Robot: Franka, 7 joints.
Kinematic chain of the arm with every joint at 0, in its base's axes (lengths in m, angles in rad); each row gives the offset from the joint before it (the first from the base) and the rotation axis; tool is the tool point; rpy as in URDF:
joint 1: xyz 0 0 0.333 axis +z
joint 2: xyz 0 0 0 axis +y
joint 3: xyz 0 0 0.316 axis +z
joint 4: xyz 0.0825 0 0 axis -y
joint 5: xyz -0.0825 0 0.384 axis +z
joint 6: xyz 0 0 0 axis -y
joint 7: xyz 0.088 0 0 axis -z
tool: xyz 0 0 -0.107 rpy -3.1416 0 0
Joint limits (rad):
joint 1: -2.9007..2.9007
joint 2: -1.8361..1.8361
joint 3: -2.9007..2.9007
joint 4: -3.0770..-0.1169
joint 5: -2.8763..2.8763
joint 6: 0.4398..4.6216
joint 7: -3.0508..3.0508
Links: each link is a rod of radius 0.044 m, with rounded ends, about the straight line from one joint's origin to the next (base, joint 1, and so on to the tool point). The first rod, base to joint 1, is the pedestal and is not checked.
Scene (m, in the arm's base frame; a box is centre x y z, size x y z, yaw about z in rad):
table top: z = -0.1
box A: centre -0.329 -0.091 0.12 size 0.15 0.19 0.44 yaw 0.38
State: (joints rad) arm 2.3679 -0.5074 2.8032 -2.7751 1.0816 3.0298 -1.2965
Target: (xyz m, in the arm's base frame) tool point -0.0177 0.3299 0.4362
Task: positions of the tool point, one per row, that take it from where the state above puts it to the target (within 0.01 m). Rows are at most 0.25 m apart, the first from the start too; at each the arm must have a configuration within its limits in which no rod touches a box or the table.
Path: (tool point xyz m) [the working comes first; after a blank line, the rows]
Joints at the target: 0.8665 -0.8333 1.0878 -2.8886 1.2658 3.3725 -1.2965
Straight joint move there: touches box A.

1: -0.0557 -0.4180 0.1738
2: -0.2309 -0.4528 0.3152
3: -0.3768 -0.3714 0.3566
4: -0.4920 -0.2403 0.4014
5: -0.5586 -0.0708 0.4496
6: -0.5629 0.1191 0.5004
7: -0.4704 0.2518 0.3552
8: -0.3125 0.3489 0.3174
9: -0.1488 0.3763 0.3620
10: -0.0177 0.3299 0.4362

